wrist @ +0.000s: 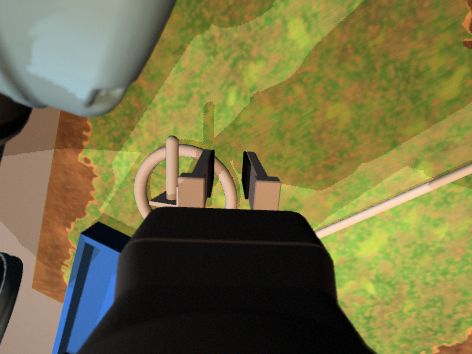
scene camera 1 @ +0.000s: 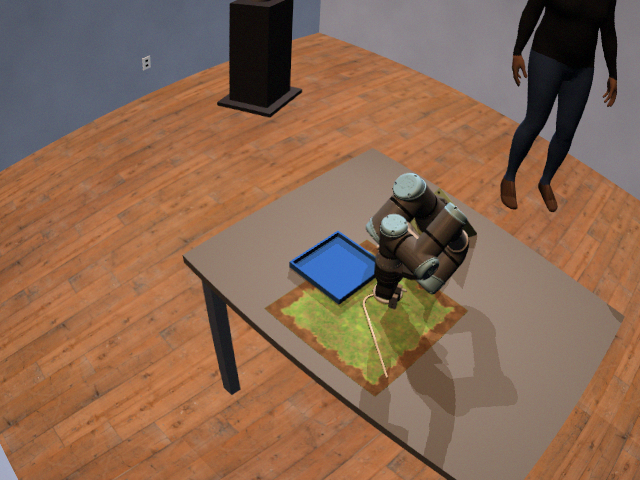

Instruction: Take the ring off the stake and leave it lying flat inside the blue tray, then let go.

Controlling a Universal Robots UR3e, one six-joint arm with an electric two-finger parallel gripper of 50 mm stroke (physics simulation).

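Seen in the pictures: gripper, between the fingertips: [wrist: 228, 165] [scene camera 1: 394, 303]; arm's base, origin of its link: [scene camera 1: 435, 217].
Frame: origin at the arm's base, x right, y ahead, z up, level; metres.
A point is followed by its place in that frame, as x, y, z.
Note:
The pale ring [scene camera 1: 379, 298] {0.041, 0.351, -0.044} [wrist: 142, 186] {0.026, 0.282, -0.046} lies low over the green mat and circles the upright pale stake [wrist: 172, 167] {-0.005, 0.321, -0.012} in the wrist view. The stake does not show clearly in the scene view. My gripper [scene camera 1: 394, 300] {-0.001, 0.348, -0.046} [wrist: 228, 165] {-0.001, 0.348, -0.046} points down over the ring's side away from the blue tray. Its fingers are partly open, and a stretch of the ring's rim shows in the gap between them. The nearer part of the ring is hidden behind the gripper body. The blue tray [scene camera 1: 314, 283] {0.219, 0.386, -0.042} [wrist: 105, 236] {0.075, 0.249, -0.042} lies beside the mat's edge, close to the ring.
A thin pale cord [scene camera 1: 374, 335] {0.002, 0.473, -0.048} [wrist: 395, 202] {0.009, 0.466, -0.048} runs from near the gripper across the green and brown mat [scene camera 1: 330, 330] {0.112, 0.506, -0.054} [wrist: 300, 110] {-0.044, 0.392, -0.054} to its front corner. The arm stands over the table [scene camera 1: 248, 258] {0.432, 0.381, -0.054}. A dark pedestal [scene camera 1: 261, 56] and a standing person [scene camera 1: 560, 87] are beyond the table.

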